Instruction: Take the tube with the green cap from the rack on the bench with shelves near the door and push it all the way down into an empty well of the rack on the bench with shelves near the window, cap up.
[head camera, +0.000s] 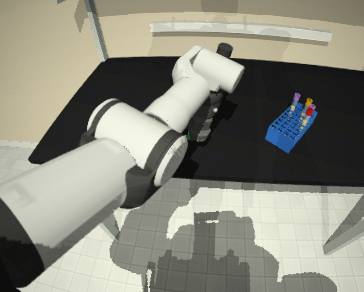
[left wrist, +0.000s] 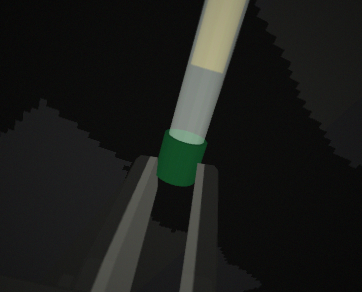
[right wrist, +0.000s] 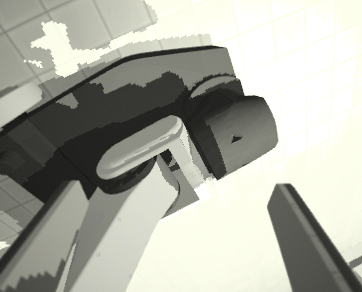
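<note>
The tube with the green cap (head camera: 188, 136) (left wrist: 182, 167) is held by its cap in my left gripper (left wrist: 176, 175), which is shut on it. In the left wrist view its clear body with pale yellow content runs up from the cap and out of the frame. In the head view a speck of green shows beside the arm; the rest is hidden. A blue rack (head camera: 278, 142) stands on the black bench (head camera: 235, 162), to the right of the left gripper and apart from it. It holds several capped tubes, purple, orange and red, at its far end, and has empty wells. My right gripper (right wrist: 176, 193) is open and empty.
A pale bar (head camera: 240, 32) runs along the wall behind the bench, and an upright post (head camera: 96, 30) stands at its back left. A bench leg (head camera: 345, 232) shows at the lower right. The right wrist view shows parts of the robot's body (right wrist: 240, 135) over a tiled floor (right wrist: 310, 100).
</note>
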